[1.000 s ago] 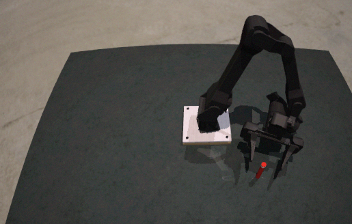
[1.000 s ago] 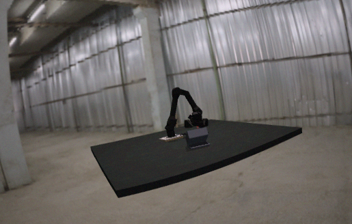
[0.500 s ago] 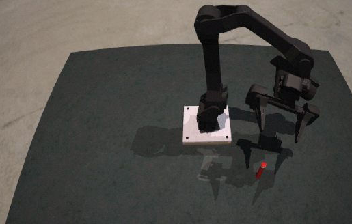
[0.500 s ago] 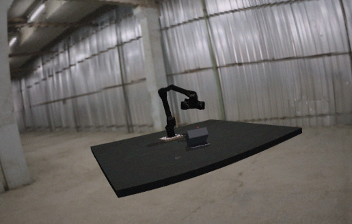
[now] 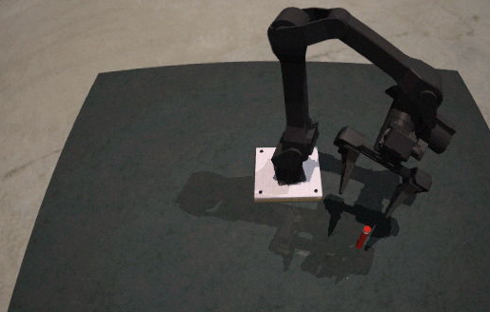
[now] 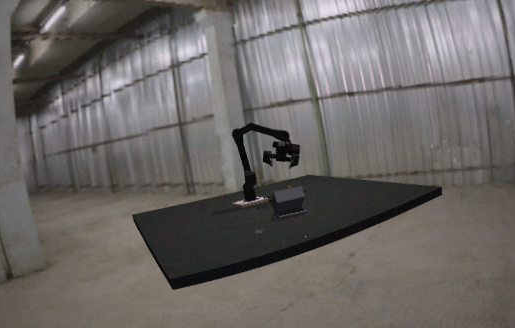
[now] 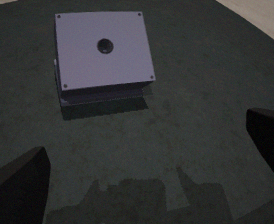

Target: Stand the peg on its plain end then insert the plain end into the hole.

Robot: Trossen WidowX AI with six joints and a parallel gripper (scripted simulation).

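Now: gripper tip 40 mm to the right of the red peg and 130 mm above it. The rest, counted from my gripper tip: sloped grey panel: 200 mm ahead, 140 mm to the right, 120 mm below.
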